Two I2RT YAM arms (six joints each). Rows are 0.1 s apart.
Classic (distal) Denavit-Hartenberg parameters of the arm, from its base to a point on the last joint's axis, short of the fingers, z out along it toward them. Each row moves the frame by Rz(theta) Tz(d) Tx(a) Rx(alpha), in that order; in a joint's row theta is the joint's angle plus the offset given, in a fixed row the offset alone. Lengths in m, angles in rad.
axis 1: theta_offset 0; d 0.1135; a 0.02; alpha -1.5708
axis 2: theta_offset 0; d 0; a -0.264; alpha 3.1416
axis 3: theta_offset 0.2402; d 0; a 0.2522; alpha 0
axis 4: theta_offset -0.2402; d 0; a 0.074; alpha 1.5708
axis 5: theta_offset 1.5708; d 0; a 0; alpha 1.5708
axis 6: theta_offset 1.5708; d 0.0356; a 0; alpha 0
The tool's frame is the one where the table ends.
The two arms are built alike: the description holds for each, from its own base.
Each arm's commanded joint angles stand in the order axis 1, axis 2, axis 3, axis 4, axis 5, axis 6.
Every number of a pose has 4 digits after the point. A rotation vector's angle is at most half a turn.
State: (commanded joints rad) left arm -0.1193 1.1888 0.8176 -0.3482 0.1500 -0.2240; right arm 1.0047 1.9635 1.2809 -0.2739 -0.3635 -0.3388
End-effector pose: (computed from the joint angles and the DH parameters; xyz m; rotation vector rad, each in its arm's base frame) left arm 0.2513 -0.0355 0.2536 -0.0421 2.3048 -0.3490; right arm 0.2096 0.3535 0.1618 -1.7277 1.9307 0.7173
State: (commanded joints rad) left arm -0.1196 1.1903 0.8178 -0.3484 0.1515 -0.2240; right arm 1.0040 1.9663 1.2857 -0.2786 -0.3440 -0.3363
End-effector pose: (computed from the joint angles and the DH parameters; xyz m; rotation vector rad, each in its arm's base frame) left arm 0.2515 -0.0356 0.2533 -0.0412 2.3064 -0.3507; right arm 0.2109 0.3537 0.1616 -1.7195 1.9411 0.6928
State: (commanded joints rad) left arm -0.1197 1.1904 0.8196 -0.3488 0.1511 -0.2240; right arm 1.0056 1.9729 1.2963 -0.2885 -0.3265 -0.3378
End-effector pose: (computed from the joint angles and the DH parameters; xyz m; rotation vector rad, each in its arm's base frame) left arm 0.2517 -0.0357 0.2538 -0.0411 2.3051 -0.3504; right arm 0.2117 0.3551 0.1613 -1.7194 1.9481 0.6695
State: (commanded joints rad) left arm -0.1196 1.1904 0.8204 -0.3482 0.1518 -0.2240; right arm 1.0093 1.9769 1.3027 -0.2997 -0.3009 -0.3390
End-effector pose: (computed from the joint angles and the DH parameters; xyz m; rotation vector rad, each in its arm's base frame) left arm 0.2518 -0.0357 0.2541 -0.0407 2.3037 -0.3513; right arm 0.2114 0.3559 0.1607 -1.7200 1.9581 0.6361
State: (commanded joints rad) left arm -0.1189 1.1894 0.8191 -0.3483 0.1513 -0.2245; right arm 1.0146 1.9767 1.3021 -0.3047 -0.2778 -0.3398
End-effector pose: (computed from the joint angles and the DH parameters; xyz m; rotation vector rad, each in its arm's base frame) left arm 0.2516 -0.0355 0.2539 -0.0424 2.3040 -0.3506; right arm 0.2100 0.3562 0.1601 -1.7210 1.9632 0.6072
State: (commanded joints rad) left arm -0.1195 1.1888 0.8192 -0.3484 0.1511 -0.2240; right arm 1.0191 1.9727 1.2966 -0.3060 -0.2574 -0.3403
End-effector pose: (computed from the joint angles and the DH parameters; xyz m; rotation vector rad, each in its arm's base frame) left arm 0.2515 -0.0356 0.2541 -0.0412 2.3034 -0.3505; right arm 0.2083 0.3557 0.1598 -1.7205 1.9660 0.5820
